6 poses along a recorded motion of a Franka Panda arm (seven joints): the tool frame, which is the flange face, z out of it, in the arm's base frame.
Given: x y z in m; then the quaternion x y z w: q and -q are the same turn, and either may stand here.
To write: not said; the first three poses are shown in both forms.
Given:
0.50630 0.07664 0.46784 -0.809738 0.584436 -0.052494 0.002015
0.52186 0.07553 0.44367 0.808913 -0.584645 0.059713 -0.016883
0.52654 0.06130 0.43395 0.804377 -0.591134 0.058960 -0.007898
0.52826 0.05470 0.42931 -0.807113 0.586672 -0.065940 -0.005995
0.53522 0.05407 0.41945 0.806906 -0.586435 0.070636 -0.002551
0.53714 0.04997 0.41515 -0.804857 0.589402 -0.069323 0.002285
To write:
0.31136 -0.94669 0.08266 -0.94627 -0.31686 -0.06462 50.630 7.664 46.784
0.30925 -0.94787 0.07686 -0.94384 -0.31581 -0.09714 52.186 7.553 44.367
0.29417 -0.95192 0.08551 -0.95006 -0.30100 -0.08241 52.654 6.130 43.395
0.30294 -0.94623 0.11348 -0.94781 -0.31156 -0.06769 52.826 5.470 42.931
0.30221 -0.94676 0.11100 -0.94604 -0.31217 -0.08696 53.522 5.407 41.945
0.29560 -0.94909 0.10890 -0.94845 -0.30520 -0.08540 53.714 4.997 41.515

